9 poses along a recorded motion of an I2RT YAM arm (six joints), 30 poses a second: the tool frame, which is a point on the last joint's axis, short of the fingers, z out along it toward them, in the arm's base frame.
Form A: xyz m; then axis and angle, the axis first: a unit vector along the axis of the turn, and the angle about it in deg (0 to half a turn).
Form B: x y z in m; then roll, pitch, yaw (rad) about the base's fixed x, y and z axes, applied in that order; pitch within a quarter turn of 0, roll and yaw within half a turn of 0. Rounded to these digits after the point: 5 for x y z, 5 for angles.
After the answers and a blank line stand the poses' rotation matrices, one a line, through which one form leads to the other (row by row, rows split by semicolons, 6 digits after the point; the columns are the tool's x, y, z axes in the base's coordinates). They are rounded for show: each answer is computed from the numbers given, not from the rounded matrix.
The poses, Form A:
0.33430, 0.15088, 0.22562, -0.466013, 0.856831, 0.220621, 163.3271
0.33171, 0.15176, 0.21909, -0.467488, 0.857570, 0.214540, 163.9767
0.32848, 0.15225, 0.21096, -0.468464, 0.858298, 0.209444, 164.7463
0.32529, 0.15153, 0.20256, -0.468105, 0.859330, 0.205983, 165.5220
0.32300, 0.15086, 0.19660, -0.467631, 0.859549, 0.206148, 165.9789
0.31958, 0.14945, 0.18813, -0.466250, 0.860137, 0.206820, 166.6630
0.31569, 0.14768, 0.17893, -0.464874, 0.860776, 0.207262, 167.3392
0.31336, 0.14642, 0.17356, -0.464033, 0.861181, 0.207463, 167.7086
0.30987, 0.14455, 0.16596, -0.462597, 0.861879, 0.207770, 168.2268
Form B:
0.33430, 0.15088, 0.22562, 2.87410, 0.46356, -2.20882
0.33171, 0.15176, 0.21909, 2.88148, 0.44827, -2.20301
0.32848, 0.15225, 0.21096, 2.88561, 0.43189, -2.19881
0.32529, 0.15153, 0.20256, 2.88581, 0.41656, -2.19835
0.32300, 0.15086, 0.19660, 2.88160, 0.40953, -2.19936
0.31958, 0.14945, 0.18813, 2.87421, 0.39919, -2.20253
0.31569, 0.14768, 0.17893, 2.86738, 0.38874, -2.20553
0.31336, 0.14642, 0.17356, 2.86371, 0.38296, -2.20734
0.30987, 0.14455, 0.16596, 2.85844, 0.37477, -2.21043

-0.532753 -0.845099 0.044529; -0.718503 0.479494 0.503825; -0.447133 0.236420 -0.862657
-0.532550 -0.845452 0.040020; -0.727014 0.481133 0.489859; -0.433407 0.231779 -0.870883
-0.533585 -0.845101 0.033035; -0.734894 0.482627 0.476447; -0.418590 0.229948 -0.878582
-0.536957 -0.843237 0.025058; -0.740242 0.485203 0.465424; -0.404621 0.231364 -0.884733
-0.539364 -0.841873 0.018321; -0.741982 0.485430 0.462407; -0.398181 0.235812 -0.886479
-0.544115 -0.838971 0.008156; -0.743554 0.486689 0.458543; -0.388674 0.243436 -0.888635
-0.548724 -0.836002 -0.001695; -0.745147 0.488169 0.454365; -0.379022 0.250584 -0.890814
-0.551360 -0.834238 -0.007001; -0.745907 0.489187 0.452016; -0.373664 0.254446 -0.891982
-0.555473 -0.831411 -0.014349; -0.746625 0.491081 0.448766; -0.366062 0.259991 -0.893534

